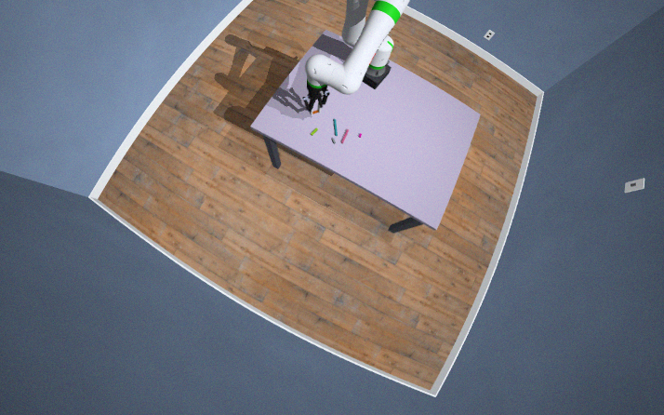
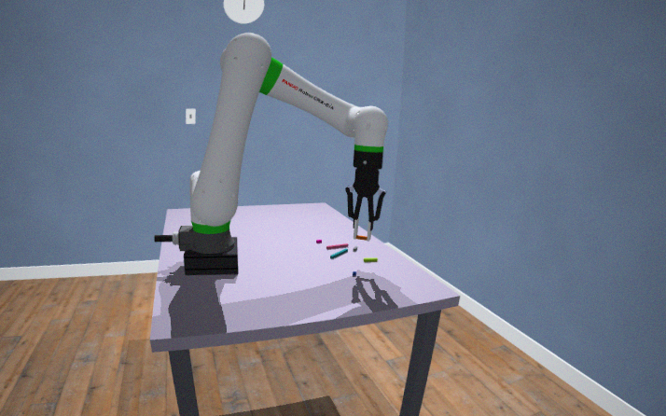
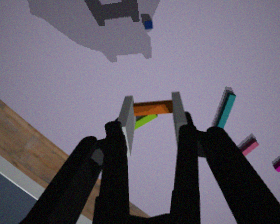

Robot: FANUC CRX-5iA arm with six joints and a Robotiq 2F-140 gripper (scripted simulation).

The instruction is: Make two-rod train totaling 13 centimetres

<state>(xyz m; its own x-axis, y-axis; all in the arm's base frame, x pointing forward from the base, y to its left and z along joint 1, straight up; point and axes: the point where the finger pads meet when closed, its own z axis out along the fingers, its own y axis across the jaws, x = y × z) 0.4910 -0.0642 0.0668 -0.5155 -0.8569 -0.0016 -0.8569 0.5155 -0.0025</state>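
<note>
Right now the magenta rod is 9 cm behind my hand, 25 cm to the left of it and 13 cm below it. Round my hand: lime rod: 5 cm ahead, 4 cm to the left, 13 cm below; then orange rod: 3 cm below; then small blue rod: 4 cm behind, 6 cm to the right, 13 cm below.
</note>
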